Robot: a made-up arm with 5 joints. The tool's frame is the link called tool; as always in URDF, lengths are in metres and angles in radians.
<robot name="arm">
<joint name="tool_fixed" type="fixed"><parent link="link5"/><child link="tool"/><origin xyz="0 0 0" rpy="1.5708 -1.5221 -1.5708"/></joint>
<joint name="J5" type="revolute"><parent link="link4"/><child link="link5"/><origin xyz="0.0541 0.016 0" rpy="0 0 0"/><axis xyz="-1 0 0"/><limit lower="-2.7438" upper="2.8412" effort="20" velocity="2.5"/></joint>
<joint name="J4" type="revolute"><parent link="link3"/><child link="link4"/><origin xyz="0.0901 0 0.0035" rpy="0 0 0"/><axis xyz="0 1 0"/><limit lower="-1.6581" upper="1.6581" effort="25" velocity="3.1"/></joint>
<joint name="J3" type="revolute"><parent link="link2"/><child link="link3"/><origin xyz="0.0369 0 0.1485" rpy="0 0 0"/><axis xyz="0 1 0"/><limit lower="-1.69" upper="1.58" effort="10" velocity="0.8"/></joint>
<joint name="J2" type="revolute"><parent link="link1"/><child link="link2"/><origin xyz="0.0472 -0.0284 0.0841" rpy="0 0 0"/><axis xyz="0 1 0"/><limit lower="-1.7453" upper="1.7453" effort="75" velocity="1.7"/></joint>
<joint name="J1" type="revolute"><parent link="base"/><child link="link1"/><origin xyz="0.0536 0 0.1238" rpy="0 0 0"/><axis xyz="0 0 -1"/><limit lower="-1.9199" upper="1.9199" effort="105" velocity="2.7"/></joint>
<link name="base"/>
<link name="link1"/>
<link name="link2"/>
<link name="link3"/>
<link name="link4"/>
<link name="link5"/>
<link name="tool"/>
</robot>
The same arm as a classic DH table. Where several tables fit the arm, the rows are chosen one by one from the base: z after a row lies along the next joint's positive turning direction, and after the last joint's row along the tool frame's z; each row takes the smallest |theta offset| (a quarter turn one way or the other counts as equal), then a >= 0, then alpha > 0; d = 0 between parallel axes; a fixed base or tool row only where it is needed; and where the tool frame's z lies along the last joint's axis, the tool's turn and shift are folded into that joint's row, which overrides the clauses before.
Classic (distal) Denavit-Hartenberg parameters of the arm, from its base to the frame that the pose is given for. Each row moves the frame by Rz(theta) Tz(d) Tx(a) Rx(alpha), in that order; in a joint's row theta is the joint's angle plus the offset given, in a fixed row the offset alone. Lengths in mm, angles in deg.
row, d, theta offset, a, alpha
base (fixed), 0, 0, 53.6, 180
J1, -207.9, 0, 47.2, 90
J2, 0, -76.05, 153, 0
J3, 0, 73.82, 90.2, 0
J4, -12.4, -87.78, 0, 90
J5, -54.1, -2.79, 0, 0
Joint limits (deg, base to tool): -110..110 -100..100 -96.83..90.53 -95..95 -157.21..162.79

